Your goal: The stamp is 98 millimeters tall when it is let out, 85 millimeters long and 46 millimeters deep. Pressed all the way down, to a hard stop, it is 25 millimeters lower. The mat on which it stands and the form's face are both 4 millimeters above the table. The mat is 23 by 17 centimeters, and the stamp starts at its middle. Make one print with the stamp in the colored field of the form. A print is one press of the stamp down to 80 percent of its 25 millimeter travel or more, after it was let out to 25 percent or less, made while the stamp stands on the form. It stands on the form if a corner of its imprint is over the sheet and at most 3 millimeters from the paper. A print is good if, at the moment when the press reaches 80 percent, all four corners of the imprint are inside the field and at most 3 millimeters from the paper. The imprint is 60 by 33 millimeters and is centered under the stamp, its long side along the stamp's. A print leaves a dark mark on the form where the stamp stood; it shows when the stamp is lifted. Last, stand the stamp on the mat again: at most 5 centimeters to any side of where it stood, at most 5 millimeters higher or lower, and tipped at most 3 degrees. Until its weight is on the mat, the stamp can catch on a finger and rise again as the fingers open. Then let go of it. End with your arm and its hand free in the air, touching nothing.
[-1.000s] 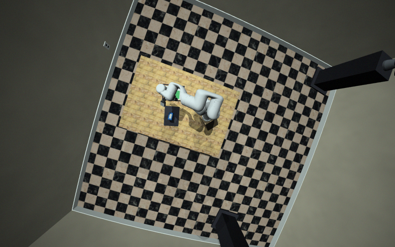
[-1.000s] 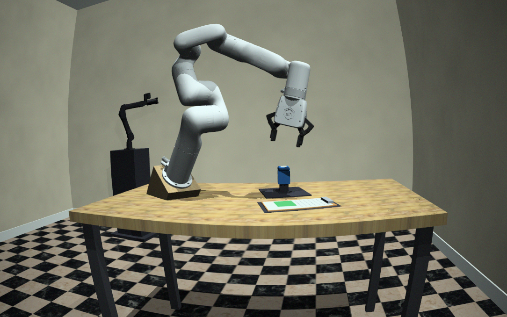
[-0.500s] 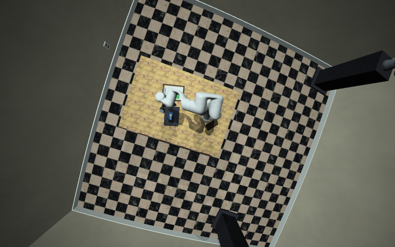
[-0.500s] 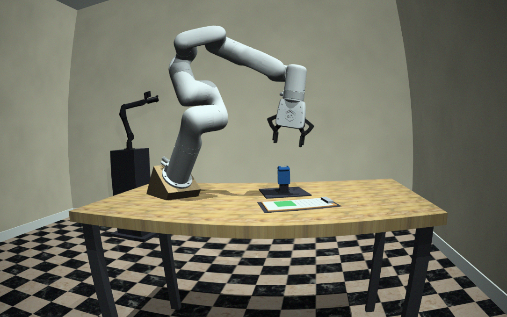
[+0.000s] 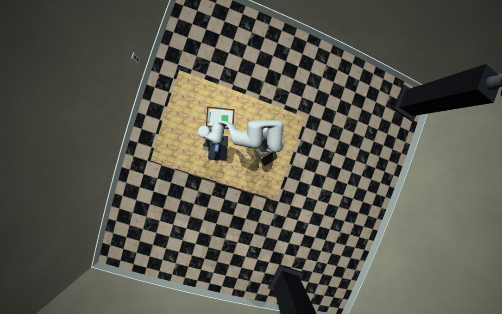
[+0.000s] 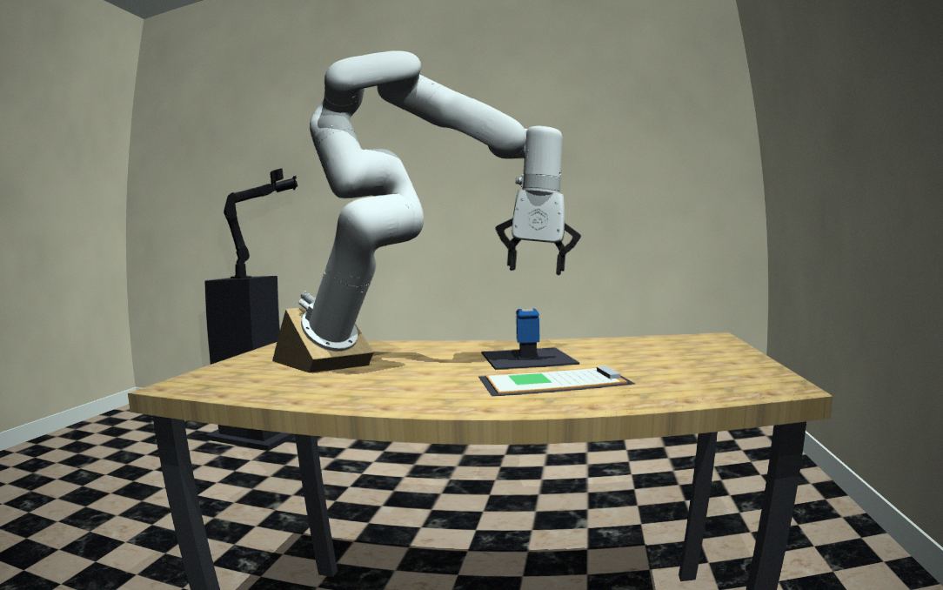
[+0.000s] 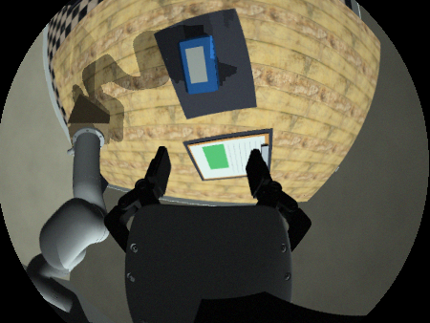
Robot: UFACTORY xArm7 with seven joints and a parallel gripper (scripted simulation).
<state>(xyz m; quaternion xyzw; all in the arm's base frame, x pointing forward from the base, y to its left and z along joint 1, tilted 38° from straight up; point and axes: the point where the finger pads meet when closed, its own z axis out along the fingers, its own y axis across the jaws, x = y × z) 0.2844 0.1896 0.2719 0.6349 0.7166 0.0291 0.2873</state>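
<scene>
Right now my hand is 140 mm above the blue stamp, 80 mm to the right of it and 30 mm past it. From my hand the other things lie so: dark mat: 190 mm below, 80 mm to the left, 30 mm behind.
</scene>
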